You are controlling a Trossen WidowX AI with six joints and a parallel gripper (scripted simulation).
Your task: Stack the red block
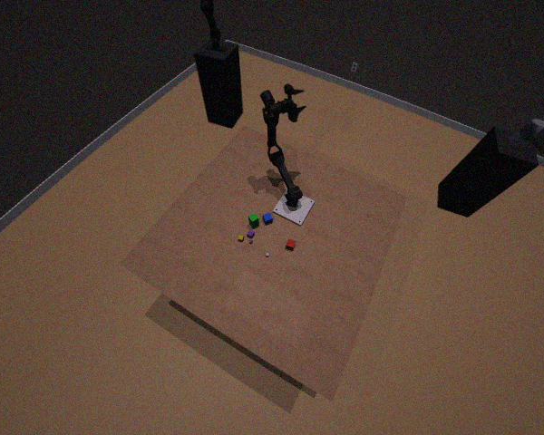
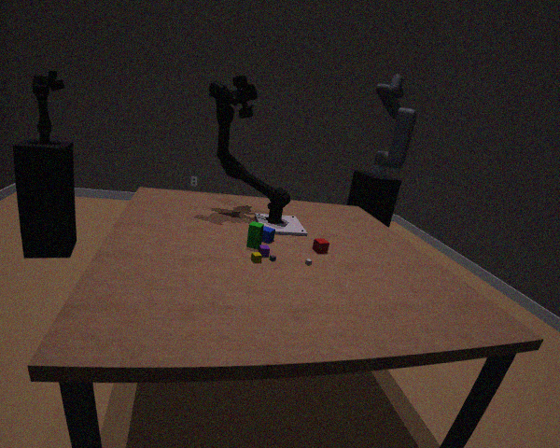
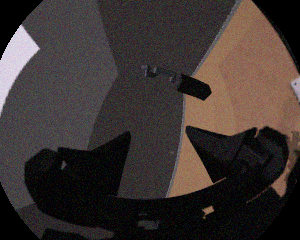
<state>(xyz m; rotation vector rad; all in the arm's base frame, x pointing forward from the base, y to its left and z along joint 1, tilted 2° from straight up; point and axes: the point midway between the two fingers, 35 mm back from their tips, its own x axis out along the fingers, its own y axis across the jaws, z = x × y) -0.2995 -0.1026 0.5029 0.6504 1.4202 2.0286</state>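
The red block lies 59 cm ahead of my gripper tip, 17 cm to the left of it and 51 cm below it. The rest, counted from my gripper tip: purple block (61 cm ahead, 7 cm to the right, 52 cm below); small dark cube (65 cm ahead, 5 cm to the right, 53 cm below); blue block (48 cm ahead, 2 cm to the right, 51 cm below).
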